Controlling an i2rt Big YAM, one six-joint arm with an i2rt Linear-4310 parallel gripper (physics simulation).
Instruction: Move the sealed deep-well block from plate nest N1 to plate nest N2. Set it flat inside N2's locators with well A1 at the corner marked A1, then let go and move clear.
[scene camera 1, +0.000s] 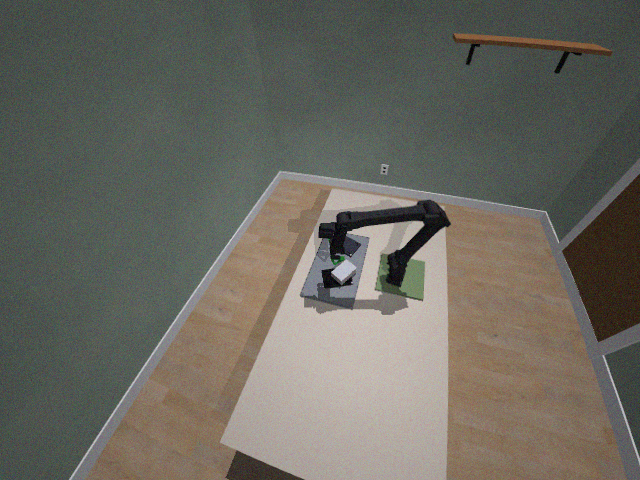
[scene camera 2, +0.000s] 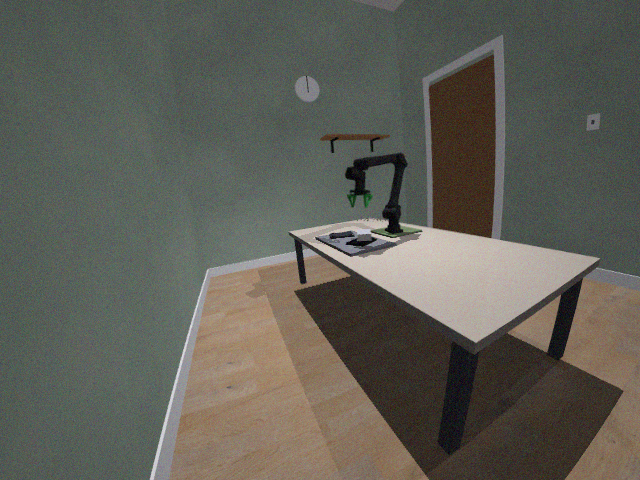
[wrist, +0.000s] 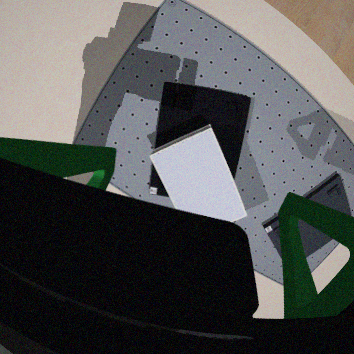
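Where they show: gripper, fingertip midpoint: (scene camera 1: 333, 256) (scene camera 2: 359, 207) (wrist: 202, 181); arm's base, origin of the base link: (scene camera 1: 396, 276) (scene camera 2: 394, 231).
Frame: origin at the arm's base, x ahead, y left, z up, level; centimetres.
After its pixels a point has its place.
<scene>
The white sealed block (scene camera 1: 343, 271) @[x 27.8, y 13.0, z 5.7 cm] (scene camera 2: 363, 235) @[x 30.6, y 17.5, z 4.7 cm] (wrist: 200, 172) @[x 29.2, y 13.2, z 5.7 cm] rests on a black plate nest (scene camera 1: 327, 279) @[x 35.0, y 19.1, z 1.3 cm] (scene camera 2: 356, 242) @[x 35.5, y 18.1, z 1.3 cm] (wrist: 207, 102) @[x 36.0, y 18.3, z 1.2 cm]. It is turned at an angle to the nest and overhangs its edge; I cannot tell whether it lies flat. The other dark nest (scene camera 1: 352, 245) @[x 31.5, y -10.5, z 1.3 cm] (scene camera 2: 340, 235) @[x 37.9, y -6.1, z 1.3 cm] (wrist: 326, 196) @[x 40.9, y -6.6, z 1.3 cm] has no block visible on it and is partly hidden by a finger in the wrist view. The nest labels and A1 marks are unreadable. My gripper (scene camera 1: 337, 259) @[x 32.0, y 16.8, z 21.5 cm] (scene camera 2: 359, 205) @[x 32.0, y 16.8, z 21.5 cm] (wrist: 202, 181) @[x 32.0, y 16.8, z 21.5 cm] is open and empty, high above the board.
Both nests are on a grey perforated board (scene camera 1: 330, 293) @[x 29.9, y 26.0, z 0.1 cm] (scene camera 2: 351, 252) @[x 43.4, y 30.9, z -0.2 cm] (wrist: 270, 80) @[x 45.3, y 14.2, z 0.1 cm] on the cream table (scene camera 1: 351, 372) @[x 3.9, y 58.5, z -1.2 cm] (scene camera 2: 465, 289) @[x 23.7, y 87.0, z -1.2 cm]. The arm's base stands on a green mat (scene camera 1: 415, 279) @[x -10.7, y -2.6, z 0.1 cm] (scene camera 2: 382, 231) @[x 6.7, y -4.6, z 0.0 cm] beside the board. A wall shelf (scene camera 1: 527, 42) (scene camera 2: 356, 136) is far above the table.
</scene>
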